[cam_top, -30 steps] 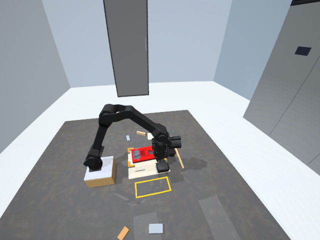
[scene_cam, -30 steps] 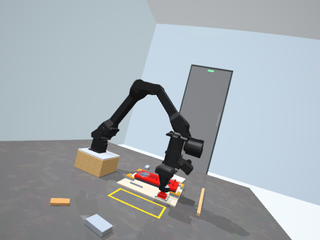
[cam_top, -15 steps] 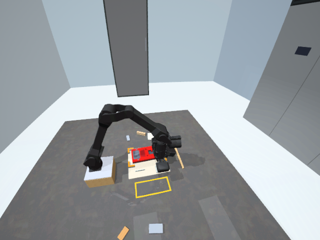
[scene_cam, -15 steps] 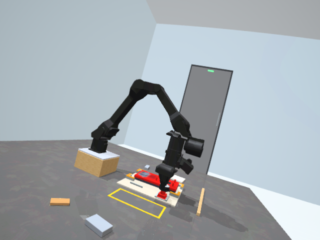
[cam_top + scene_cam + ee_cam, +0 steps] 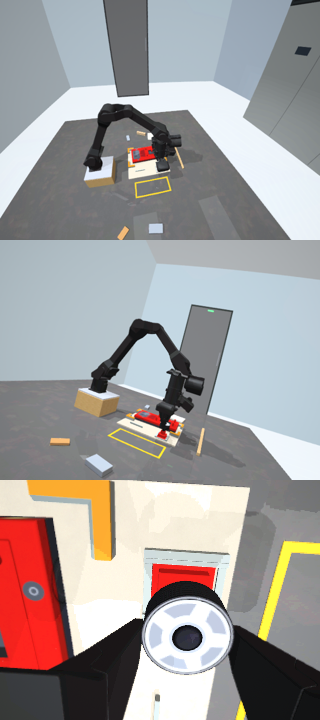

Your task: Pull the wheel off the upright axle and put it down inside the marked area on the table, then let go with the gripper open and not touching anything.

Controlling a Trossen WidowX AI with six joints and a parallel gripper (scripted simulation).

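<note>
The upright axle is 1 cm below my gripper tip. The rest, counted from my gripper tip: small wooden block (35 cm to the left, 6 cm behind, 4 cm below); wooden stick (16 cm ahead, 11 cm to the left, 4 cm below); wheel (right at my gripper tip).
</note>
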